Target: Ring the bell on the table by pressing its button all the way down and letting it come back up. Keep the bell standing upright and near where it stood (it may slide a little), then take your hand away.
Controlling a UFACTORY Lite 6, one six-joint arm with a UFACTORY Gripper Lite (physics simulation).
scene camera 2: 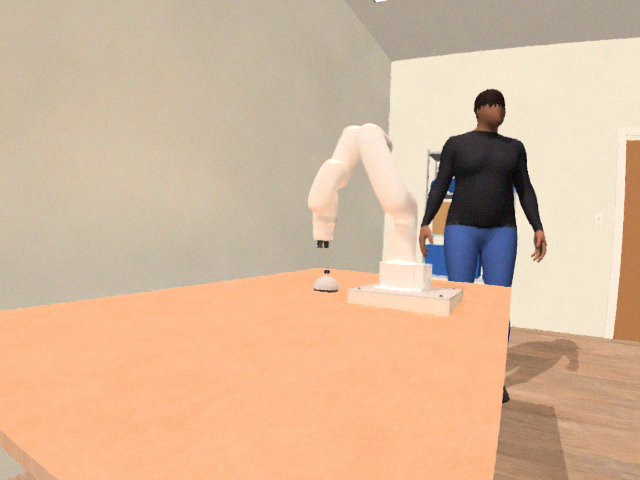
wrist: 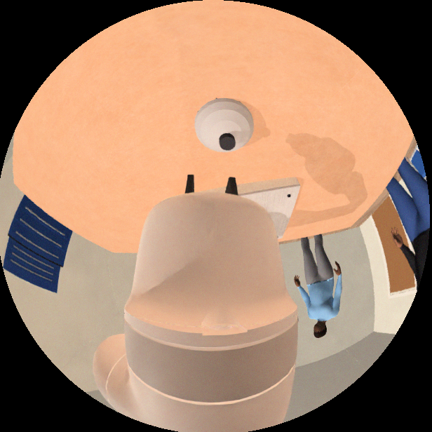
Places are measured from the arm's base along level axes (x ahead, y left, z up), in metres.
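Pixels of known places: hand, tool point: (scene camera 2: pixel 323 244); arm's base, link origin: (scene camera 2: pixel 400 288).
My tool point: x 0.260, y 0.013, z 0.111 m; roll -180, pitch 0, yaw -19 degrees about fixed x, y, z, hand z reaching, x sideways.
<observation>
Ahead of a thing's pixels: the offset from my tool point to its top centre. Level surfaces: height alone.
The bell, a pale grey dome {0.011 m back, 0.015 m right, 0.082 m down} (scene camera 2: pixel 326 284) (wrist: pixel 220 117), stands upright on the table {0.148 m down} (scene camera 2: pixel 258 372) (wrist: pixel 120 100), to the left of the robot's base in the scene view. Its black button {0.011 m back, 0.015 m right, 0.082 m down} (scene camera 2: pixel 326 271) (wrist: pixel 227 141) stands up on top of the dome, with nothing touching it. My gripper (scene camera 2: pixel 323 245) (wrist: pixel 211 179) points down and hangs above the bell, with a clear gap between its fingertips and the button. Its two black fingers are apart in the wrist view, with nothing between them.
The robot's base plate (scene camera 2: pixel 398 303) (wrist: pixel 270 197) lies close beside the bell. A person in a black top (scene camera 2: pixel 483 175) stands behind the table. A person in a light blue top (wrist: pixel 321 300) shows in the wrist view beyond the table edge.
</observation>
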